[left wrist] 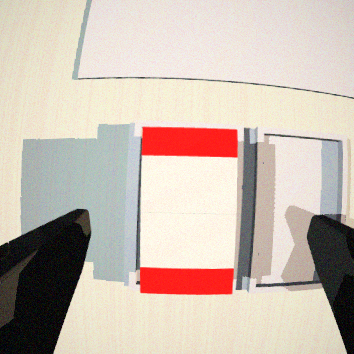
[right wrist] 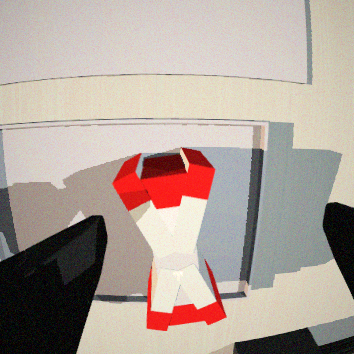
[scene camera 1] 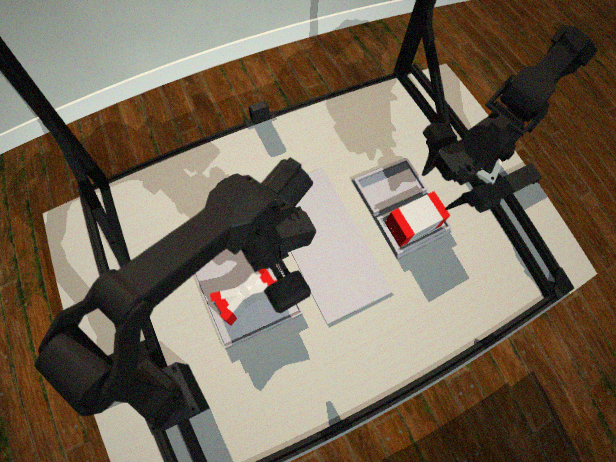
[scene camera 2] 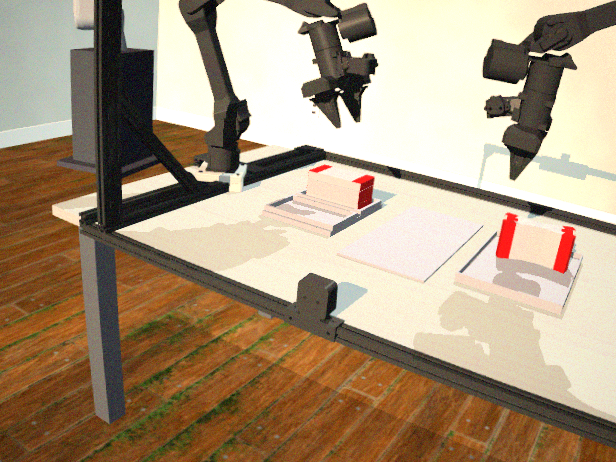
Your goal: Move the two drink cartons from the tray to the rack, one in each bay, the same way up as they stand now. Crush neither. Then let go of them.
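Where they show: left gripper, fingertip midpoint: (left wrist: 203,225) (scene camera 1: 434,192) (scene camera 2: 348,125); right gripper, fingertip midpoint: (right wrist: 218,222) (scene camera 1: 274,270) (scene camera 2: 516,172); left arm's base, origin of the base link: (scene camera 2: 222,168); right arm's base, origin of the base link: (scene camera 1: 163,398).
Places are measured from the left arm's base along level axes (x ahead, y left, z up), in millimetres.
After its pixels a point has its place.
Note:
One white carton with red ends (scene camera 1: 422,220) @(x 273, y -69, z 34 mm) (scene camera 2: 332,187) @(x 242, y -108, z 12 mm) (left wrist: 189,212) @(x 260, y -79, z 34 mm) sits squarely, straight-sided, in the lower bay (scene camera 1) of the rack (scene camera 1: 372,192) @(x 243, y -199, z -26 mm) (scene camera 2: 300,225) @(x 184, y -225, z -32 mm) (left wrist: 300,170) @(x 236, y -191, z -26 mm); the rack's other bay is empty. The other carton (scene camera 1: 245,292) @(x 610, y -293, z 38 mm) (scene camera 2: 537,245) @(x 607, y -312, z 4 mm) (right wrist: 172,225) @(x 584, y -285, z 38 mm) is in the tray (scene camera 1: 265,317) @(x 621, y -242, z -30 mm) (scene camera 2: 507,294) @(x 515, y -447, z -30 mm) (right wrist: 230,175) @(x 599, y -231, z -30 mm), and looks deeply pinched in at its middle. My left gripper (scene camera 1: 436,191) @(x 263, y -82, z 137 mm) (scene camera 2: 348,123) @(x 263, y -82, z 137 mm) (left wrist: 203,225) @(x 263, y -82, z 137 mm) is open, well above the rack. My right gripper (scene camera 2: 517,172) @(x 559, y -256, z 118 mm) (right wrist: 218,222) @(x 559, y -256, z 118 mm) is open above the tray carton; in scene camera 1 its arm hides its fingertips.
A flat pale panel (scene camera 1: 340,255) (scene camera 2: 415,245) (left wrist: 215,40) (right wrist: 150,40) lies between tray and rack. A dark frame edges the table, with uprights near both arm bases. A small black block (scene camera 1: 259,112) @(x 223, y -539, z 9 mm) (scene camera 2: 316,296) @(x 212, y -561, z 2 mm) stands on the frame's edge.

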